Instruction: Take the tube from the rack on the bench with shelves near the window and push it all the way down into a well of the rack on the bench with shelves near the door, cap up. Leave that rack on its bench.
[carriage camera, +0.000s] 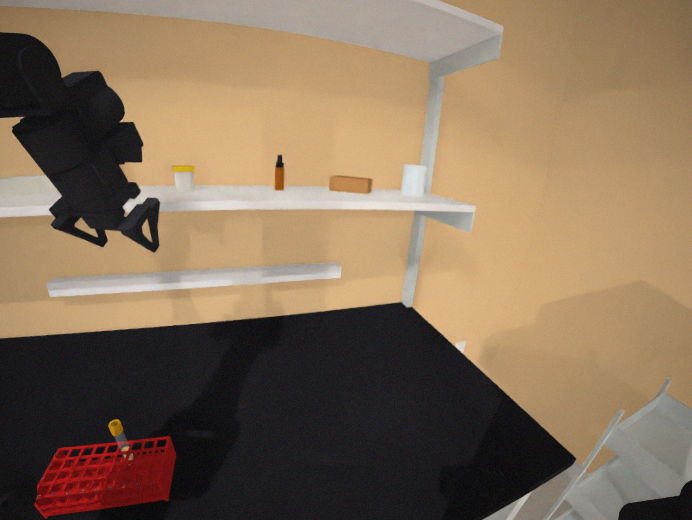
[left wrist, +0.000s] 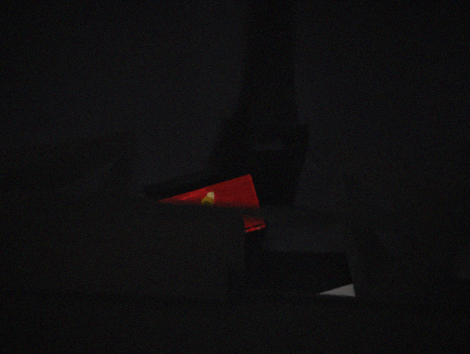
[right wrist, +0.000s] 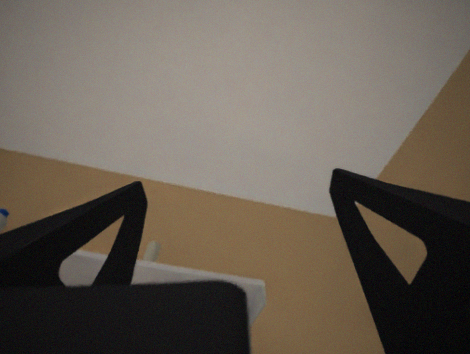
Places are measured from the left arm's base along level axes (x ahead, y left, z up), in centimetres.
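Where they show: left gripper, fingertip midpoint: (carriage camera: 129, 246) (left wrist: 236, 148); right gripper, fingertip midpoint: (right wrist: 237, 185).
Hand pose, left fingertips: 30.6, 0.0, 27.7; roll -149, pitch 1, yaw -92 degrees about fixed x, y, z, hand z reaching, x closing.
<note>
Things, the pixels of their top centre, and the offset from my left fingertips, as dx, dy, dz. "spot": a spot on its surface instead. Level surfaces: height alone.
- red rack, middle of its top: (left wrist: 203, 218) (carriage camera: 105, 464) -13.0, +4.9, -35.0
- black bench top, its level: dz -40.8
- tube with a yellow cap, middle of its top: (left wrist: 206, 205) (carriage camera: 114, 423) -9.2, +3.9, -28.8
- white shelf, its level: dz +4.9
- yellow-lidded jar, surface spot: (carriage camera: 184, 178) spot: +27.2, +5.2, +8.1
- amber bottle, surface spot: (carriage camera: 279, 176) spot: +37.7, -15.5, +8.6
- brown box, surface spot: (carriage camera: 350, 184) spot: +42.6, -34.3, +7.2
- white cylinder, surface spot: (carriage camera: 413, 180) spot: +46.2, -52.7, +9.5
A red rack (carriage camera: 167, 475) (left wrist: 235, 192) stands on the black bench top (carriage camera: 335, 402) at the lower left of the carriage view. A tube with a yellow cap (carriage camera: 115, 427) stands in the rack's back row, leaning slightly, cap up; in the left wrist view a small yellow and pale patch shows on the rack. My left gripper (carriage camera: 129, 247) is open and empty, pointing down, high above the bench and the rack; its fingers are too dark to make out in the left wrist view. My right gripper (right wrist: 237, 185) is open and empty, pointing up towards the ceiling.
A white shelf (carriage camera: 313, 200) above the bench holds a yellow-lidded jar (carriage camera: 184, 178), an amber bottle (carriage camera: 279, 176), a brown box (carriage camera: 350, 184) and a white cylinder (carriage camera: 413, 180). Another shelf (carriage camera: 358, 25) hangs higher. A white rail (carriage camera: 195, 278) runs along the wall. A grey cart stands at the lower right.
</note>
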